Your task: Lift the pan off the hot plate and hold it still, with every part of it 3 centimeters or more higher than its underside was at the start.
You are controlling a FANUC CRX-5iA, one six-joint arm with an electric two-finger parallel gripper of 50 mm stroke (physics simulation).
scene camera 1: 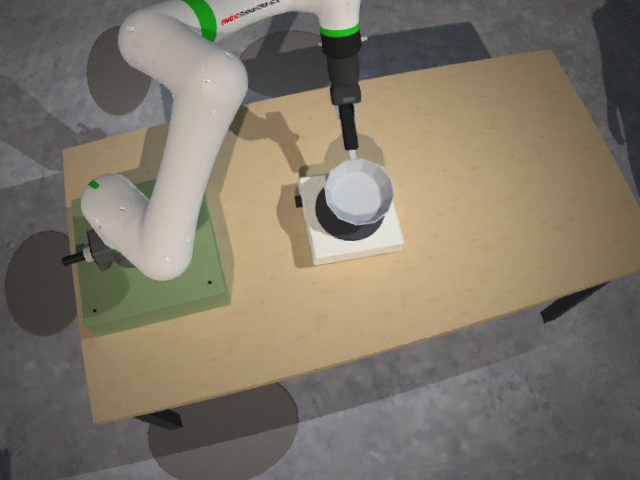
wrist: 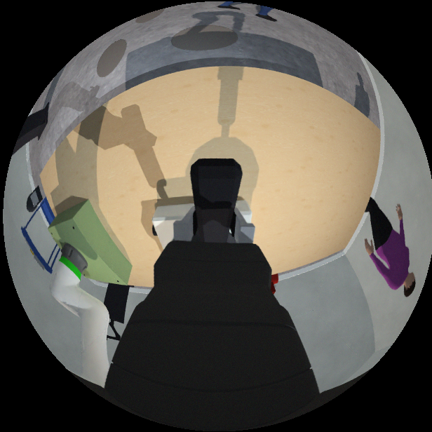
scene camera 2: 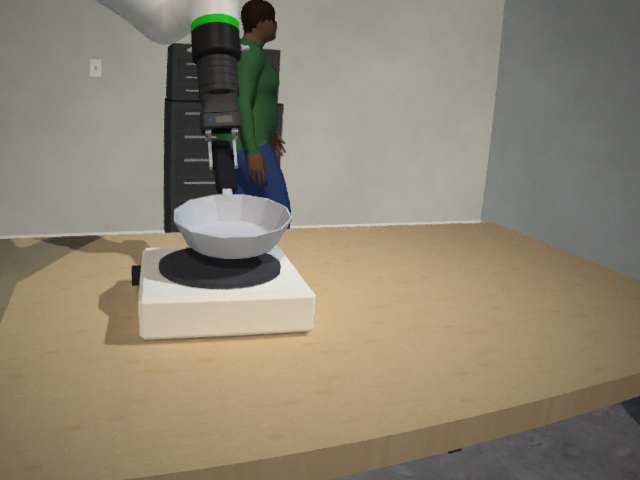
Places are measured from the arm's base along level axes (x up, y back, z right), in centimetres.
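Where they show: gripper, fingertip midpoint: (scene camera 1: 346, 116) (scene camera 2: 223, 168).
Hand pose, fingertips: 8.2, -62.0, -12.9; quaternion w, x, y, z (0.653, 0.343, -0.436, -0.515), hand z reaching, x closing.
Things, the pixels of their top centre, and the offset from my fingertips, as dx, dy, dz. "spot": a spot on its surface instead. Level surfaces: height alone.
- black disc, top centre: (scene camera 2: 214, 262) (scene camera 1: 347, 207) -11.4, +6.6, +20.3
- white hot plate, surface spot: (scene camera 2: 227, 317) (scene camera 1: 357, 254) spot: -15.2, +7.9, +32.3
- black handle, surface spot: (scene camera 2: 225, 178) (scene camera 1: 350, 141) spot: -0.7, +1.6, +7.4
- hot plate's black knob, top centre: (scene camera 2: 136, 266) (scene camera 1: 298, 199) -13.6, +17.6, +12.6
- wooden table, surface height: dx -18.7
The grey pan (scene camera 1: 358, 196) (scene camera 2: 232, 242) hangs a little above the black disc (scene camera 1: 353, 233) (scene camera 2: 173, 269) of the white hot plate (scene camera 1: 356, 254) (scene camera 2: 227, 317) (wrist: 172, 212). Its rim looks roughly level, and its shadow lies on the disc. The black handle (scene camera 1: 349, 135) (scene camera 2: 225, 178) (wrist: 216, 182) slopes up from the pan's back side. My gripper (scene camera 1: 346, 112) (scene camera 2: 223, 164) (wrist: 214, 215) is shut on the handle, with one finger on each side near its upper end. In the wrist view the pan's bowl is hidden behind the gripper and handle.
The hot plate's black knob (scene camera 1: 298, 200) (scene camera 2: 135, 274) sticks out at its left. The green base block (scene camera 1: 170, 289) (wrist: 95, 240) stands at the left on the wooden table (scene camera 1: 465, 180) (scene camera 2: 439, 335) (wrist: 300, 150). A person in green (scene camera 2: 266, 98) stands behind the table by a dark cabinet (scene camera 2: 180, 206).
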